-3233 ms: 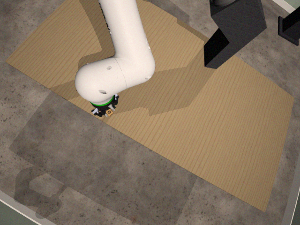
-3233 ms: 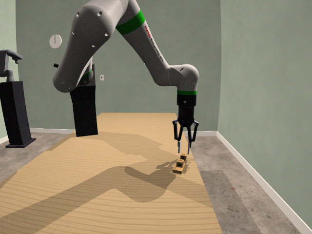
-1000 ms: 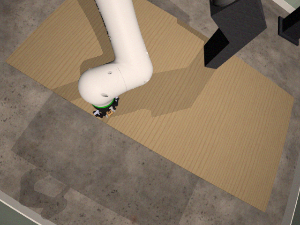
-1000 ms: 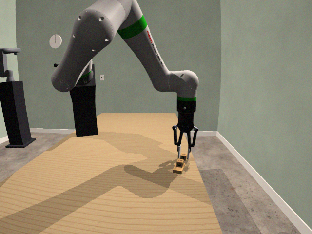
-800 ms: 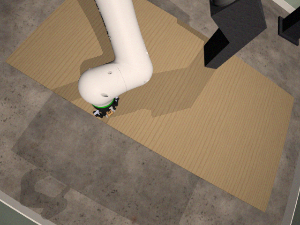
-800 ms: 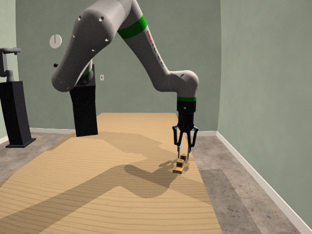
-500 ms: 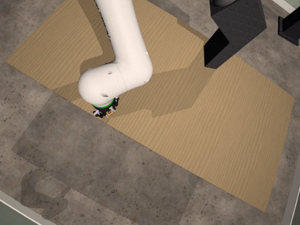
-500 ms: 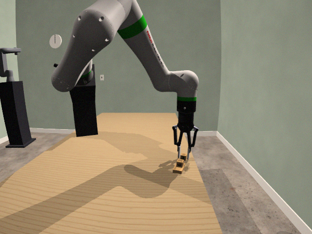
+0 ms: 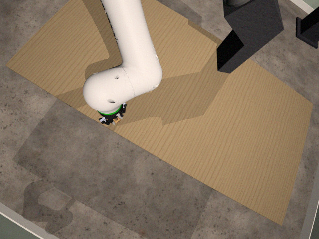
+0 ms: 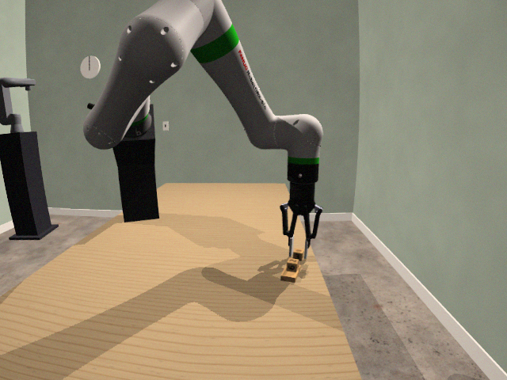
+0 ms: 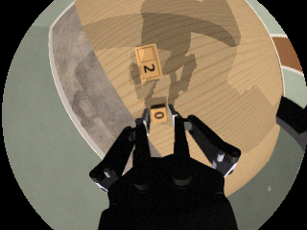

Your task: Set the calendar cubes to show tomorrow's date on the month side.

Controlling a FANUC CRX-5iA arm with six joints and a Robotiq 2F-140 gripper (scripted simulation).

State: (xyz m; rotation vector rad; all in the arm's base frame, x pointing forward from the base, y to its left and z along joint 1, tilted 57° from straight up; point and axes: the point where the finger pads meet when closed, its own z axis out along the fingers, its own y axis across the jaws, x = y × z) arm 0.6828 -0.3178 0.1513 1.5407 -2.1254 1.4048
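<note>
Right now my hand is 90 mm to the left of the wooden tray, 50 mm past it and 30 mm above it.
</note>
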